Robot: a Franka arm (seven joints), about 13 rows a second.
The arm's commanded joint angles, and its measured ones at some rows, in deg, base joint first. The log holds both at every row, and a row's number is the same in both.
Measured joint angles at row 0:
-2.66, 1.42, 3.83, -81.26, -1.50, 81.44, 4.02
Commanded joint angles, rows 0 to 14:
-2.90, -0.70, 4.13, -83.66, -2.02, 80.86, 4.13
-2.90, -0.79, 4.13, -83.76, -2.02, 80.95, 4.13
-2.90, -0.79, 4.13, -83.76, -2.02, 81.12, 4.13
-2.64, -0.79, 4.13, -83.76, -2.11, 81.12, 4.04
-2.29, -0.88, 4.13, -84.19, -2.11, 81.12, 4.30
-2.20, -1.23, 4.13, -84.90, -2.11, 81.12, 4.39
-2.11, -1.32, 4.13, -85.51, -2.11, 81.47, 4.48
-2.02, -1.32, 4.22, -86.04, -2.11, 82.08, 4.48
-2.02, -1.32, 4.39, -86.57, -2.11, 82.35, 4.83
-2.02, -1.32, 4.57, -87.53, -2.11, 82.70, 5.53
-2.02, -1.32, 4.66, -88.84, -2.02, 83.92, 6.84
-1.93, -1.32, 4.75, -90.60, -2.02, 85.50, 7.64
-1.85, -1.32, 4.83, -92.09, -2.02, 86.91, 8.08
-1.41, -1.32, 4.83, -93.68, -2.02, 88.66, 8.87
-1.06, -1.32, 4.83, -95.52, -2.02, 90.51, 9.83
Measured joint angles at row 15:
-2.09, 0.47, 4.84, -90.48, -1.50, 86.50, 7.52
